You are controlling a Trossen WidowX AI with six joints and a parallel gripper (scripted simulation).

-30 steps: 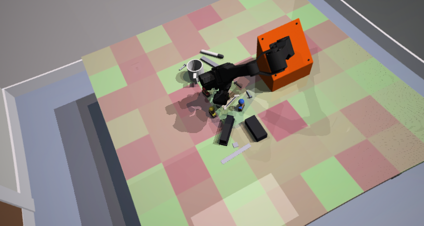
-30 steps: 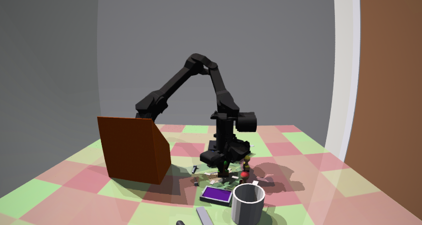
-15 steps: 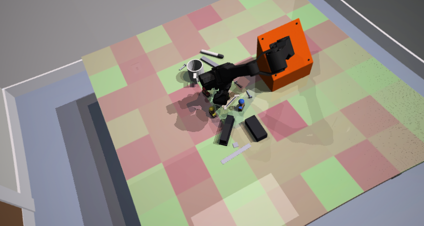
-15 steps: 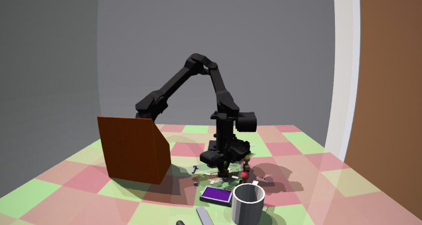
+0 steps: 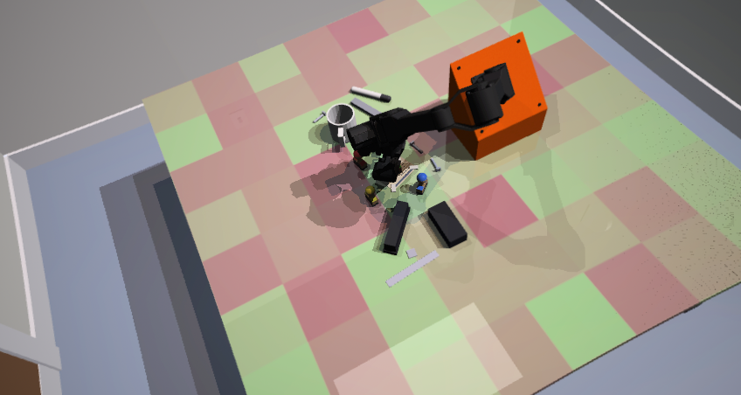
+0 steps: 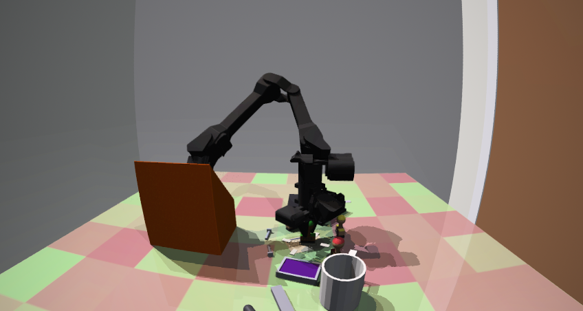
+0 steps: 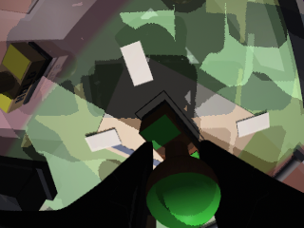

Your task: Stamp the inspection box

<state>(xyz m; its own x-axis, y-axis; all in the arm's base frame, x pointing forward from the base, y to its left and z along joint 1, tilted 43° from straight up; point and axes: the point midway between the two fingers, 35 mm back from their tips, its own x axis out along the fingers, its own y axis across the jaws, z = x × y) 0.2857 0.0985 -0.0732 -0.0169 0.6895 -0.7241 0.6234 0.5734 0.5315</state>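
Right now my gripper tip is 3 cm above the card and 1 cm past it. From my gripper tip the other things lie so: blue stamp (8 cm to the left, 5 cm behind, 1 cm below); then green-knobbed stamp (right at my gripper tip); then red-knobbed stamp (7 cm to the right, 7 cm ahead, 1 cm below).
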